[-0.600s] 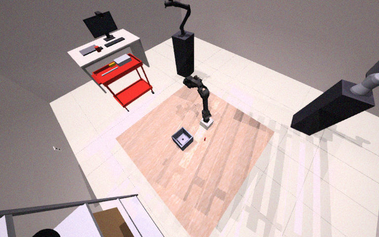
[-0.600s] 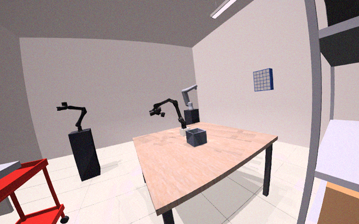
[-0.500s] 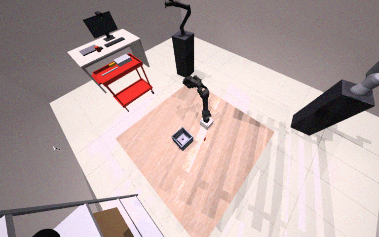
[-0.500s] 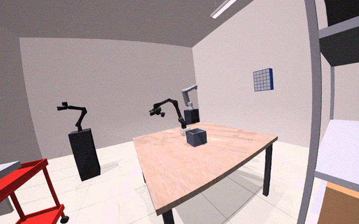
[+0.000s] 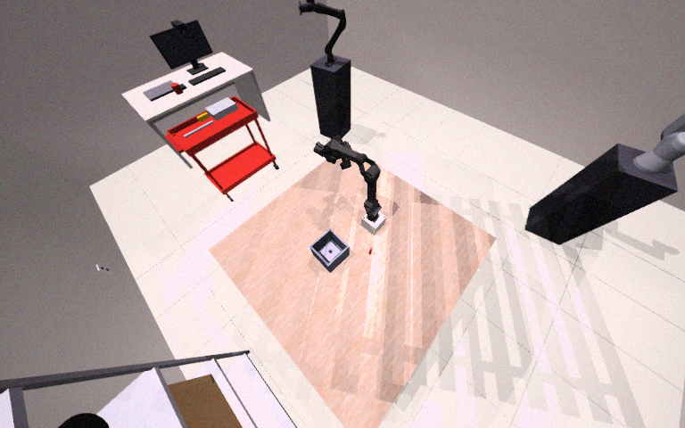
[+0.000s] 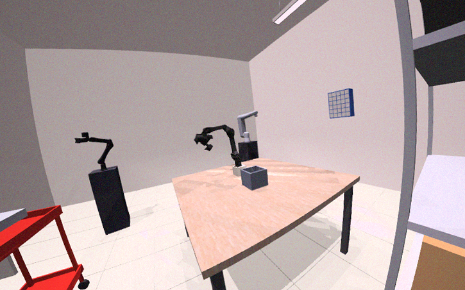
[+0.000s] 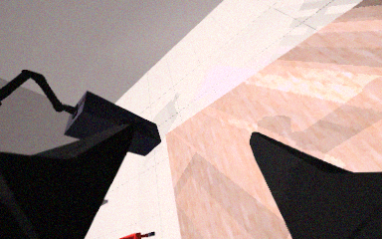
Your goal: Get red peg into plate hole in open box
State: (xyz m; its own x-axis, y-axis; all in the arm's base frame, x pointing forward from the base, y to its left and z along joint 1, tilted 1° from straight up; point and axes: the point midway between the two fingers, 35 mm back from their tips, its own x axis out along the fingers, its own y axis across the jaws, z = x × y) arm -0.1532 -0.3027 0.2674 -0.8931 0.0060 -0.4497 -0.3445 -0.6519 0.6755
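Right now the red peg is 40 cm to the left of my gripper tip, 37 cm ahead of it and 30 cm below it. Also, from my gripper tip: light plate (51 cm ahead, 30 cm below, 20 cm to the left).
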